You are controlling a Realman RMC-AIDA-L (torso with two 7-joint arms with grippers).
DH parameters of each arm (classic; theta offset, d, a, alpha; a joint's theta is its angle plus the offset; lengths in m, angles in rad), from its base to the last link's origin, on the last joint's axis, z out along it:
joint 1: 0 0.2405 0 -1.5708
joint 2: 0 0 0 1.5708
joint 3: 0 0.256 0 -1.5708
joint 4: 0 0 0 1.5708
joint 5: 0 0.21 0 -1.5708
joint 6: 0 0 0 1.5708
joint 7: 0 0.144 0 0
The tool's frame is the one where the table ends.
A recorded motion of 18 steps. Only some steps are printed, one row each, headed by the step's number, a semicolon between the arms.
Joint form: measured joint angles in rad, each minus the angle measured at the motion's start. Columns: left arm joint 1, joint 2, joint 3, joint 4, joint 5, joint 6, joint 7; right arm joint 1, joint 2, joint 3, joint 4, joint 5, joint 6, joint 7.
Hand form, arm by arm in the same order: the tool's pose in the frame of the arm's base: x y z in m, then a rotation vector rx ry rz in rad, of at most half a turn. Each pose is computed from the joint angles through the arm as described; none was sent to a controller.
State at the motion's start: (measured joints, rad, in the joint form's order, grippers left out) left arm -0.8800 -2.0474 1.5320 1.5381 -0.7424 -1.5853 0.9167; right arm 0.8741 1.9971 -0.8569 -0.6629 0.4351 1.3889 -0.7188
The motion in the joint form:
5: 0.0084 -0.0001 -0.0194 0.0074 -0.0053 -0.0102 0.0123; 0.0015 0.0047 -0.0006 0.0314 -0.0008 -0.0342 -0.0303
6: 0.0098 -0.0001 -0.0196 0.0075 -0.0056 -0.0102 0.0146; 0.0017 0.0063 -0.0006 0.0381 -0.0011 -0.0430 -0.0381
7: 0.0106 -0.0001 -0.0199 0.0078 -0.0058 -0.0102 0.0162; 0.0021 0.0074 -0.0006 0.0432 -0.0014 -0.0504 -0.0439
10: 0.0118 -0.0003 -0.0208 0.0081 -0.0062 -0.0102 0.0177; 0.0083 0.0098 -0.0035 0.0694 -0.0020 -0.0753 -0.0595
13: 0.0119 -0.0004 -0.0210 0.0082 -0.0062 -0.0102 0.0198; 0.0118 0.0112 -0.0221 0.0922 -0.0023 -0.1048 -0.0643
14: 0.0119 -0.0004 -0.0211 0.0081 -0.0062 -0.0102 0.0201; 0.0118 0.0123 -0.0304 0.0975 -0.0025 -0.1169 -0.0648
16: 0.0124 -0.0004 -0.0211 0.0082 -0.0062 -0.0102 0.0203; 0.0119 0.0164 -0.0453 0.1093 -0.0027 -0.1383 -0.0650
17: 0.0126 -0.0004 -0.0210 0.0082 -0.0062 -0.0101 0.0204; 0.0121 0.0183 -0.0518 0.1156 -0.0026 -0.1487 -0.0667
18: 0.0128 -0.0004 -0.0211 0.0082 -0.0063 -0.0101 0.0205; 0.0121 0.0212 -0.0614 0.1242 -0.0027 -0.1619 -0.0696
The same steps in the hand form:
5: -0.0244 0.3538 -0.0041 -2.8682 0.2434 0.3577; 0.2483 0.4045 0.0035 -2.4515 1.3728 -0.3447
6: -0.0248 0.3537 -0.0040 -2.8686 0.2447 0.3578; 0.2491 0.4044 0.0019 -2.4548 1.3653 -0.3454
7: -0.0250 0.3537 -0.0040 -2.8686 0.2459 0.3577; 0.2497 0.4045 0.0007 -2.4567 1.3589 -0.3456
10: -0.0253 0.3537 -0.0038 -2.8688 0.2460 0.3566; 0.2509 0.4046 -0.0044 -2.4653 1.3428 -0.3520
13: -0.0253 0.3537 -0.0038 -2.8687 0.2488 0.3567; 0.2531 0.4047 -0.0092 -2.4649 1.3243 -0.3709
14: -0.0253 0.3537 -0.0038 -2.8687 0.2490 0.3567; 0.2540 0.4049 -0.0107 -2.4624 1.3157 -0.3774
16: -0.0255 0.3537 -0.0038 -2.8688 0.2487 0.3568; 0.2555 0.4045 -0.0147 -2.4604 1.3040 -0.3895
17: -0.0255 0.3537 -0.0038 -2.8688 0.2487 0.3568; 0.2562 0.4043 -0.0167 -2.4606 1.2974 -0.3949
18: -0.0256 0.3537 -0.0038 -2.8689 0.2485 0.3567; 0.2573 0.4036 -0.0196 -2.4622 1.2880 -0.4041

